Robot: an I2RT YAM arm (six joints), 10 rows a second.
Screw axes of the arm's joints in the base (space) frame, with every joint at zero. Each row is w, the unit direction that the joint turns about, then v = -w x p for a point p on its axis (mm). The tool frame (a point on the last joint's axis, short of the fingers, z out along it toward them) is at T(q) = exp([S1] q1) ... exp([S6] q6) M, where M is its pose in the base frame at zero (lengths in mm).
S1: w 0 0 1 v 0 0 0
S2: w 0 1 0 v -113.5 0 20
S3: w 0 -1 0 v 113.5 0 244
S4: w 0 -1 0 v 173.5 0 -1
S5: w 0 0 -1 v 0 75 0
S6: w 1 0 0 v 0 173.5 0
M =
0 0 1 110.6
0 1 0 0
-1 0 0 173.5
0 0 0 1
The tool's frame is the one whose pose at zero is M.
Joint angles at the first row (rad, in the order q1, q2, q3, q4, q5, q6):
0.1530, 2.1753, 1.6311, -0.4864, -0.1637, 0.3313
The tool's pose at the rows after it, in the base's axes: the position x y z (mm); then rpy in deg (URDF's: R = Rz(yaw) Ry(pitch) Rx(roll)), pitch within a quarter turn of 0, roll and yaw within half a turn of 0:
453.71 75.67 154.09 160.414 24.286 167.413
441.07 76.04 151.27 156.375 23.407 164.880
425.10 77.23 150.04 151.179 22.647 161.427
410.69 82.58 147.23 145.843 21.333 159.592
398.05 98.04 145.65 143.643 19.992 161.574
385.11 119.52 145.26 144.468 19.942 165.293
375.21 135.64 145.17 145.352 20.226 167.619
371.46 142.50 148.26 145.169 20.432 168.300
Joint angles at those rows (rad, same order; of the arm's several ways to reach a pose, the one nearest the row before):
0.1520, 2.1669, 1.5923, -0.4840, -0.1725, 0.3427
0.1533, 2.1212, 1.5011, -0.4185, -0.2207, 0.3910
0.1574, 2.0602, 1.3884, -0.3255, -0.2744, 0.4601
0.1700, 2.0142, 1.2928, -0.2362, -0.3409, 0.5194
0.2092, 1.9879, 1.2431, -0.2084, -0.3810, 0.5380
0.2688, 1.9677, 1.2149, -0.2106, -0.3720, 0.5308
0.3160, 1.9534, 1.1953, -0.2079, -0.3529, 0.5321
0.3356, 1.9425, 1.1919, -0.2086, -0.3497, 0.5383

